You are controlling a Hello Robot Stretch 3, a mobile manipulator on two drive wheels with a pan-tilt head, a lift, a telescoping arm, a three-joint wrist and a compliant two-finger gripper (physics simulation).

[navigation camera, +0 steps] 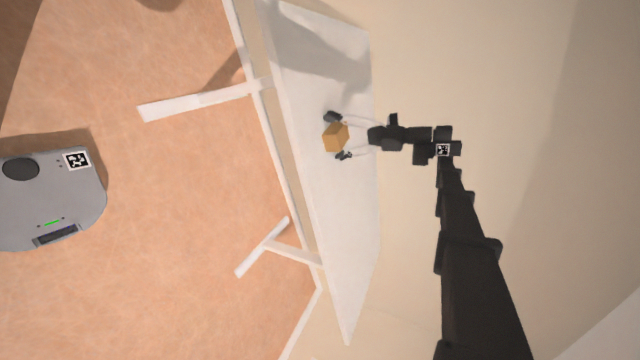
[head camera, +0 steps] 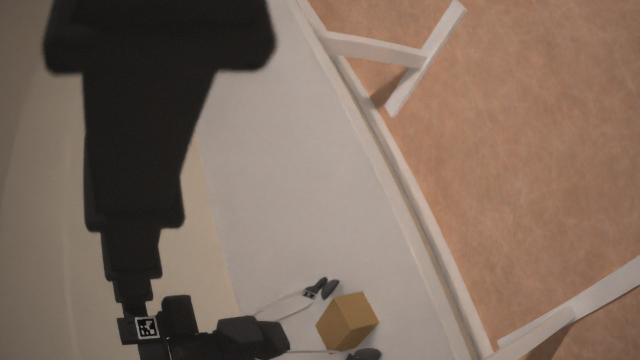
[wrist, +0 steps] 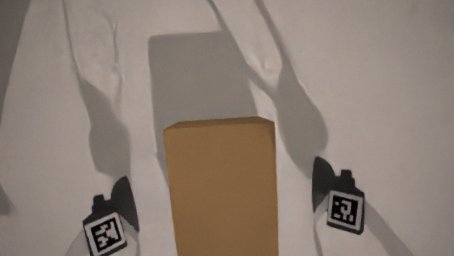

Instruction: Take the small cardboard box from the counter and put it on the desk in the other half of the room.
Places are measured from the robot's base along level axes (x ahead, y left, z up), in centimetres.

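Pixels of known places: gripper, fingertip midpoint: (navigation camera: pixel 329 137) (head camera: pixel 358 319); robot's base, link origin: (navigation camera: pixel 23 168).
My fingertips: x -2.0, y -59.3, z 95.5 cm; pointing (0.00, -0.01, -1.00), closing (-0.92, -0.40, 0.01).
Observation:
Ahead of a thing's pixels: the offset from my fingertips to its top centre. "*": to the spot under its first point. Level surfaces: height alone.
The small cardboard box @(dx +0.3, dy -0.5, dz +4.6 cm) (head camera: pixel 346 322) (navigation camera: pixel 335 138) (wrist: pixel 223 200) is a plain brown block. It stands on the white desk @(dz -0.4 cm) (head camera: pixel 295 170) (navigation camera: pixel 345 205) (wrist: pixel 400 100), near the lower end of the desk's visible part in the head view. My gripper (head camera: pixel 347 320) (navigation camera: pixel 338 136) (wrist: pixel 223 186) is open around the box, one finger on each side. In the wrist view a gap shows between each fingertip and the box, so neither touches it. The box's lower part is cut off in the wrist view. The counter cannot be made out in these views.
White legs @(* dx -96.2, dy -37.5, dz -63.7 cm) (head camera: pixel 375 47) (navigation camera: pixel 195 98) stick out over the brown floor @(dz -95.3 cm) (head camera: pixel 540 165) (navigation camera: pixel 165 175) beside the desk. My grey base (navigation camera: pixel 55 195) stands on the floor at the left of the navigation view. My dark telescoping arm (head camera: pixel 140 125) (navigation camera: pixel 470 270) runs alongside the desk, by a beige surface.

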